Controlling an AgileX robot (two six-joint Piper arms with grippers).
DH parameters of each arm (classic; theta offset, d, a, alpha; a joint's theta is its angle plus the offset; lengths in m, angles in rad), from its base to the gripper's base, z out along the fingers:
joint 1: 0 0.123 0 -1.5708
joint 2: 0.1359 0 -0.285 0
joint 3: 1.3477 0 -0.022 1.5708
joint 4: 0 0.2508 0 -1.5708
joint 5: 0 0 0.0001 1.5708
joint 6: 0 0.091 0 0
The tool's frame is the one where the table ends.
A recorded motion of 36 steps. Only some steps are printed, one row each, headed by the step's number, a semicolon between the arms.
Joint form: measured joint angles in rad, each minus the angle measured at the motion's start. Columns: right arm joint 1, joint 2, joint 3, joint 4, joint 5, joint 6; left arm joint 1, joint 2, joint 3, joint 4, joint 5, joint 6.
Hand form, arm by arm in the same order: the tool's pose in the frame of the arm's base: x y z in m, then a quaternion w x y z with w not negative. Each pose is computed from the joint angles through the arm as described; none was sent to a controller.
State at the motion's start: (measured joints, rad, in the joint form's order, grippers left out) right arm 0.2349 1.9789 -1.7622 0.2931 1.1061 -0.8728; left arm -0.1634 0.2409 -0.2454 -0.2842 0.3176 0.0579
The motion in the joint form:
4: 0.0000 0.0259 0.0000 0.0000 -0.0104 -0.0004; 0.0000 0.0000 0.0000 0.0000 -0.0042 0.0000
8: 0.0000 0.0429 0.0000 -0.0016 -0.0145 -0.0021; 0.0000 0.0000 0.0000 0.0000 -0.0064 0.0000
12: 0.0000 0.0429 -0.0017 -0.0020 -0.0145 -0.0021; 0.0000 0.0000 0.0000 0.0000 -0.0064 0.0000
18: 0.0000 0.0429 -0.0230 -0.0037 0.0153 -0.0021; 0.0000 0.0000 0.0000 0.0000 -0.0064 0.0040
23: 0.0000 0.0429 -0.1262 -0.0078 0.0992 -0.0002; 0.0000 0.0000 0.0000 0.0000 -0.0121 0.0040
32: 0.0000 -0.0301 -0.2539 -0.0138 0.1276 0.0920; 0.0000 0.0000 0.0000 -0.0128 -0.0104 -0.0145
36: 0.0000 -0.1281 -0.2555 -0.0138 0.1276 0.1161; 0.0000 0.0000 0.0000 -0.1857 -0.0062 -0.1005
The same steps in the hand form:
4: 0.4166 0.1238 0.2629 0.19307 -0.47536 0.85438 0.08241; 0.0691 -0.0194 0.2538 0.61115 0.00790 0.77700 -0.15068
8: 0.4193 0.1242 0.2555 0.18678 -0.47564 0.85556 0.08305; 0.0692 -0.0194 0.2539 0.61201 0.00769 0.77634 -0.15063
12: 0.4194 0.1242 0.2560 0.18753 -0.47574 0.85538 0.08265; 0.0692 -0.0194 0.2539 0.61201 0.00769 0.77634 -0.15063
18: 0.4190 0.1243 0.2611 0.18371 -0.47935 0.85403 0.08427; 0.0692 -0.0194 0.2539 0.61231 0.00925 0.77632 -0.14941
23: 0.4204 0.1252 0.2877 0.19306 -0.48937 0.84640 0.08278; 0.0693 -0.0192 0.2544 0.61451 0.00871 0.77460 -0.14930
32: 0.4096 0.1224 0.3545 0.26941 -0.45600 0.84545 0.06853; 0.0692 -0.0196 0.2544 0.61155 -0.00186 0.77481 -0.16024
36: 0.3856 0.1166 0.3957 0.31459 -0.44559 0.83600 0.05995; 0.0682 -0.0241 0.2558 0.58495 -0.08228 0.76529 -0.25573

